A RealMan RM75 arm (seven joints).
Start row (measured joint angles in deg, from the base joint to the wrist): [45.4 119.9 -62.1 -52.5 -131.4 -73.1 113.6]
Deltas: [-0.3 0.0 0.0 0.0 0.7 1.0 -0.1]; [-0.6 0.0 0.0 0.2 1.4 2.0 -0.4]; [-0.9 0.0 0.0 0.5 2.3 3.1 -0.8]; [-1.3 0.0 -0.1 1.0 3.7 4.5 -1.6]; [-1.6 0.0 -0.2 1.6 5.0 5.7 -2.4]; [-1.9 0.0 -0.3 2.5 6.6 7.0 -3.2]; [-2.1 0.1 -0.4 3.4 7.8 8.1 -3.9]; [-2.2 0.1 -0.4 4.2 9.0 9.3 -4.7]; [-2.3 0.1 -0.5 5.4 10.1 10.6 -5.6]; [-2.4 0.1 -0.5 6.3 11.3 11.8 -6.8]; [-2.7 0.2 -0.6 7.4 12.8 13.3 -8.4]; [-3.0 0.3 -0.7 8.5 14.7 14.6 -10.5]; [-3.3 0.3 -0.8 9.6 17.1 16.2 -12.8]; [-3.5 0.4 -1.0 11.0 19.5 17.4 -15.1]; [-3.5 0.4 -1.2 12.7 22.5 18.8 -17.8]
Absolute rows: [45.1 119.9 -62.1 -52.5 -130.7 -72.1 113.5]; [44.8 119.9 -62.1 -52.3 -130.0 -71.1 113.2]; [44.5 119.9 -62.1 -52.0 -129.1 -70.0 112.8]; [44.1 119.9 -62.2 -51.5 -127.7 -68.6 112.0]; [43.8 119.9 -62.3 -50.9 -126.4 -67.4 111.2]; [43.5 119.9 -62.4 -50.0 -124.8 -66.1 110.4]; [43.3 120.0 -62.5 -49.1 -123.6 -65.0 109.7]; [43.2 120.0 -62.5 -48.3 -122.4 -63.8 108.9]; [43.1 120.0 -62.6 -47.1 -121.3 -62.5 108.0]; [43.0 120.0 -62.6 -46.2 -120.1 -61.3 106.8]; [42.7 120.1 -62.7 -45.1 -118.6 -59.8 105.2]; [42.4 120.2 -62.8 -44.0 -116.7 -58.5 103.1]; [42.1 120.2 -62.9 -42.9 -114.3 -56.9 100.8]; [41.9 120.3 -63.1 -41.5 -111.9 -55.7 98.5]; [41.9 120.3 -63.3 -39.8 -108.9 -54.3 95.8]
